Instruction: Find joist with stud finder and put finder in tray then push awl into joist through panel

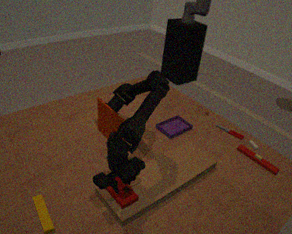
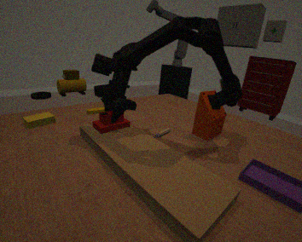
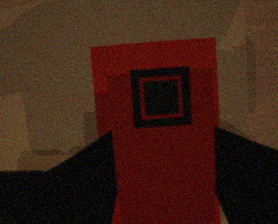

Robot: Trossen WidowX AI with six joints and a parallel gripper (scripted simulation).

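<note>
The purple tray lies 29 cm behind my gripper tip, 48 cm to the left of it and 5 cm below it. The rest, counted from my gripper tip: stud finder: 1 cm ahead, 2 cm above; awl: 18 cm behind, 8 cm to the left, 6 cm below; yellow bar: 8 cm behind, 28 cm to the right, 6 cm below.
</note>
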